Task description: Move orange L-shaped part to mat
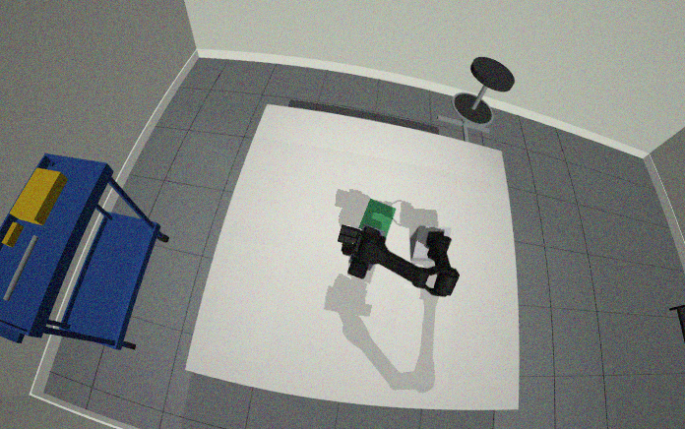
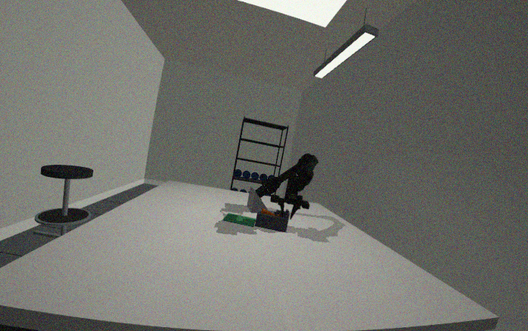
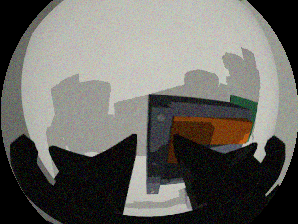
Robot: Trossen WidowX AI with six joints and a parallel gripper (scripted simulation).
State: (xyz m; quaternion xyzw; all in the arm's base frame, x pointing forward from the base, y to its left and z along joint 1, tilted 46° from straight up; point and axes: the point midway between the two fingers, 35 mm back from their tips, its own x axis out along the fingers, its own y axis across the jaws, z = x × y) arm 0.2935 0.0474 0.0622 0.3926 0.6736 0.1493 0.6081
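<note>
My gripper tip is 3 cm past the orange L-shaped part, 5 cm to the left of it and 1 cm above it. From my gripper tip the other things lie so: green mat: 9 cm behind, 21 cm to the right, 7 cm below.
</note>
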